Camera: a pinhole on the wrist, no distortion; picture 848 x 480 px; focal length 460.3 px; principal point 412.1 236.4 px. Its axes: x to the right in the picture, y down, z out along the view. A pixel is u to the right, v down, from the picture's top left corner.
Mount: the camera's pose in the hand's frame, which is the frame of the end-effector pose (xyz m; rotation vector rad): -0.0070 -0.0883 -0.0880 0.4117 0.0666 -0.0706
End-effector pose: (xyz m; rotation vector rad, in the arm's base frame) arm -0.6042 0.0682 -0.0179 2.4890 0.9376 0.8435
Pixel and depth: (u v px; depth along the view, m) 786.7 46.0 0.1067
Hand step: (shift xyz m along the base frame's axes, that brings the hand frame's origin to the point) -0.0446 0.1842 -0.0445
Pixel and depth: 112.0 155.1 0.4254
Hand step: -0.1238 0.0094 -0.4898
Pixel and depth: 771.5 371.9 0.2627
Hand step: 0.1732 0.2270 -0.1065
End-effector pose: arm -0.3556 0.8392 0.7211 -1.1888 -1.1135 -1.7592
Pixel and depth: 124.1 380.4 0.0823
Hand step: -0.0686 0.0408 -0.0732
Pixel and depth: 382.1 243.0 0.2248
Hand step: -0.1157 0.1754 -0.0303
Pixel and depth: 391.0 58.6 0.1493
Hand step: -0.1682 0.0978 -0.0565
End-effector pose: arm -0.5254 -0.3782 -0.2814 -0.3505 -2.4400 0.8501
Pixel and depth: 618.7 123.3 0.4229
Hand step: -0.3210 -0.3227 0.1475
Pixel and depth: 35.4 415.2 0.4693
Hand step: 0.0364 -0.4304 -0.3760
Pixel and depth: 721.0 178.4 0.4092
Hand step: -0.3914 -0.2508 0.1502
